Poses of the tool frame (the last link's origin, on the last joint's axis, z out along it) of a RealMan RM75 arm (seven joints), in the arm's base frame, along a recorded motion.
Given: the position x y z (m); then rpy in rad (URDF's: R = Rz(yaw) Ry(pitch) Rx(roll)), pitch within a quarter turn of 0, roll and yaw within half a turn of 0.
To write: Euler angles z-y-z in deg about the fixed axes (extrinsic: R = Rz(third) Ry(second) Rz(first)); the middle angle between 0 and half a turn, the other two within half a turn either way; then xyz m. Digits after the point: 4 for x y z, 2 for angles.
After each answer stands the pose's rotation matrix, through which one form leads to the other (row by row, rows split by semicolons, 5 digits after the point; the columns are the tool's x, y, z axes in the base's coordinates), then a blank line. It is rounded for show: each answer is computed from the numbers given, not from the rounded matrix.
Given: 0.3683 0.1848 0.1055 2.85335 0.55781 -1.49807
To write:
24.50 144.43 123.42 0.3683 0.1848 0.1055
0.06165 -0.94528 -0.32039; -0.84617 -0.21974 0.48549; -0.52933 0.24118 -0.81341

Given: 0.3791 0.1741 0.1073 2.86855 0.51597 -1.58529
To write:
25.43 146.89 118.75 0.3791 0.1741 0.1073
-0.01261 -0.96478 -0.26275; -0.86972 -0.11908 0.47896; -0.49338 0.23456 -0.83759

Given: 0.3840 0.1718 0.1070 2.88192 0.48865 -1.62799
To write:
25.78 148.58 116.23 0.3840 0.1718 0.1070
-0.05047 -0.97178 -0.23041; -0.88152 -0.06509 0.46763; -0.46943 0.22671 -0.85337

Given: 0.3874 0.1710 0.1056 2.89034 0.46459 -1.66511
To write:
26.38 149.99 114.40 0.3874 0.1710 0.1056
-0.08419 -0.97479 -0.20664; -0.89003 -0.01968 0.45547; -0.44806 0.22227 -0.86594

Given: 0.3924 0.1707 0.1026 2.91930 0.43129 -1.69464
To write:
25.60 152.38 111.30 0.3924 0.1707 0.1026
-0.11222 -0.97931 -0.16841; -0.90147 0.02903 0.43187; -0.41804 0.20028 -0.88607

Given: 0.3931 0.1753 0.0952 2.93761 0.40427 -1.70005
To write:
25.34 154.20 110.33 0.3931 0.1753 0.0952
-0.11850 -0.98137 -0.15123; -0.91172 0.04721 0.40809; -0.39335 0.18624 -0.90033

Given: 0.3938 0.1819 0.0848 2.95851 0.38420 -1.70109
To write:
24.24 155.73 108.82 0.3938 0.1819 0.0848
-0.12045 -0.98382 -0.13263; -0.91924 0.06009 0.38908; -0.37482 0.16879 -0.91160

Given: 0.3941 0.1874 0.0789 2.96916 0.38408 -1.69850
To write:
23.00 155.98 107.61 0.3941 0.1874 0.0789
-0.11808 -0.98534 -0.12317; -0.91959 0.06170 0.38800; -0.37471 0.15908 -0.91339

